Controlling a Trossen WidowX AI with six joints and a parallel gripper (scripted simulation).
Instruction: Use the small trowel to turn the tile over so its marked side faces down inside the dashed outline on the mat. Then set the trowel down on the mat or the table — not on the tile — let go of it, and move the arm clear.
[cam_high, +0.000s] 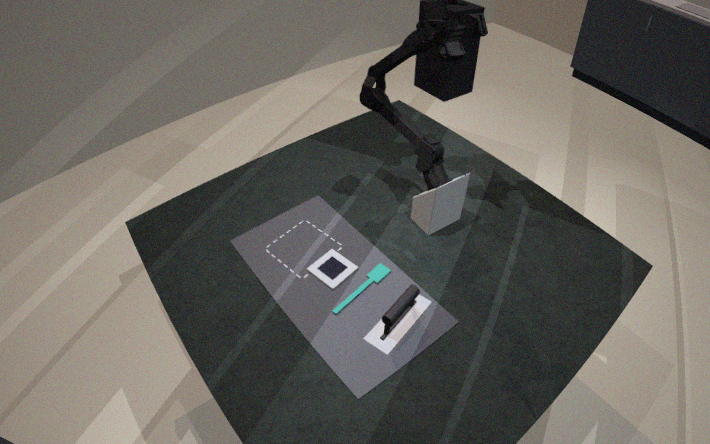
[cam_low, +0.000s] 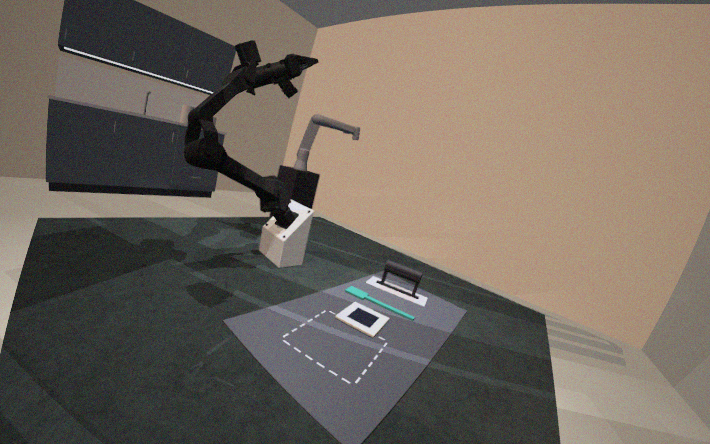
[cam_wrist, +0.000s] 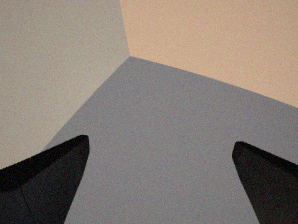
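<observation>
The trowel is 600 mm below my gripper tip, 380 mm ahead of it and 250 mm to the left of it. The rest, counted from my gripper tip: grey mat: 660 mm below, 420 mm ahead, 30 mm to the left; teal flat tool: 630 mm below, 360 mm ahead, 100 mm to the left; tile: 630 mm below, 400 mm ahead.
</observation>
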